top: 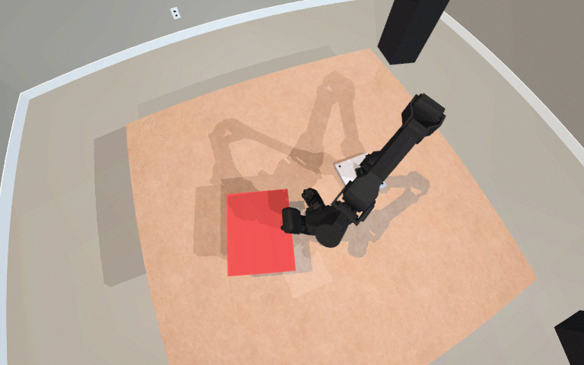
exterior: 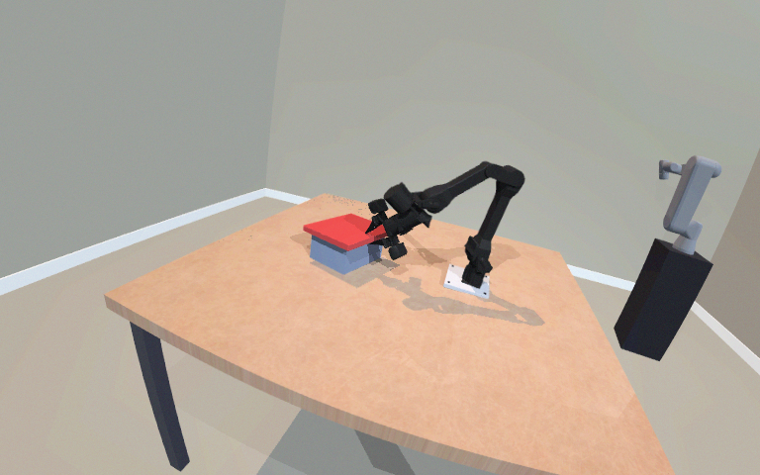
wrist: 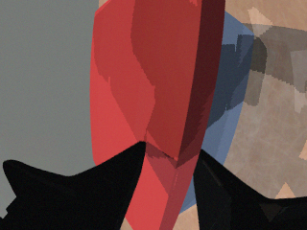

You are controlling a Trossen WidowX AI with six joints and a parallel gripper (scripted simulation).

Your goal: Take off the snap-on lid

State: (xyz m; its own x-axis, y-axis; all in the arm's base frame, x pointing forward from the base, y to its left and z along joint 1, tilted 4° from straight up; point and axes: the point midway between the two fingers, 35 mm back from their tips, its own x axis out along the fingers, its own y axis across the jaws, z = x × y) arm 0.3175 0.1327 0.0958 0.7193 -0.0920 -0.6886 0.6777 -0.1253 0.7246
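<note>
Now: gripper tip 8 cm short of the red lid, 1 cm to the left of it and 1 cm below it. Also, from my gripper tip: blue-grey storage box (7 cm ahead, 4 cm below, 1 cm to the right).
</note>
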